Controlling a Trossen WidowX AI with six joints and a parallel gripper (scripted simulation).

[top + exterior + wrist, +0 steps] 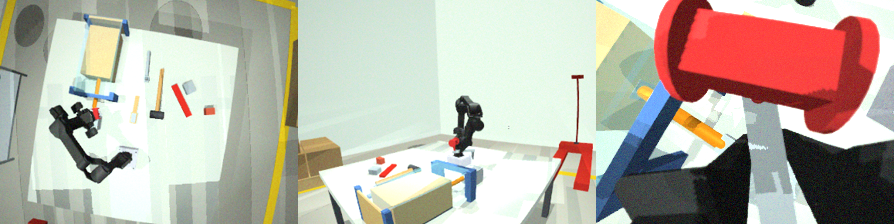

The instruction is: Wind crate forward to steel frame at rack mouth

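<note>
My gripper tip is 20 mm short of the red grip, 20 mm to the left of it and 50 mm below it. Also, from my gripper tip: winch: 60 mm behind, 40 mm to the left, 160 mm below; then winch handle: 10 mm behind, 10 mm to the left, 20 mm above; then blue frame: 110 mm ahead, 60 mm to the left, 80 mm below.
</note>
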